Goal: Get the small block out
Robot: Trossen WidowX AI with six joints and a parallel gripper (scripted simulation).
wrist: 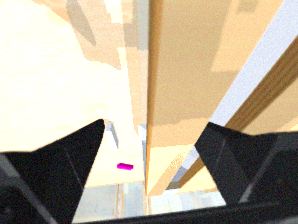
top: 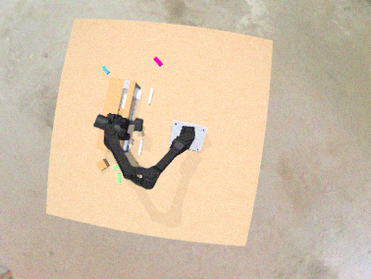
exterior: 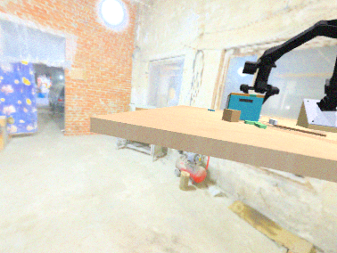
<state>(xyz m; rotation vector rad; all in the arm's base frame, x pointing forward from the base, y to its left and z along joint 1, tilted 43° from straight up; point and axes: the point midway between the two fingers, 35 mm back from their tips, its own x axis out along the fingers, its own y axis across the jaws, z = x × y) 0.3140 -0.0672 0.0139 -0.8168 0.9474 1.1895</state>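
My gripper tip is now 40 mm short of the orange-tan block and 30 mm to the left of it. The rest, counted from my gripper tip: cyan marker 300 mm to the right, 210 mm ahead, 90 mm below; then magenta marker 350 mm to the right, 110 mm behind, 90 mm below; then thin stick 300 mm to the left, 90 mm below, 80 mm behind.
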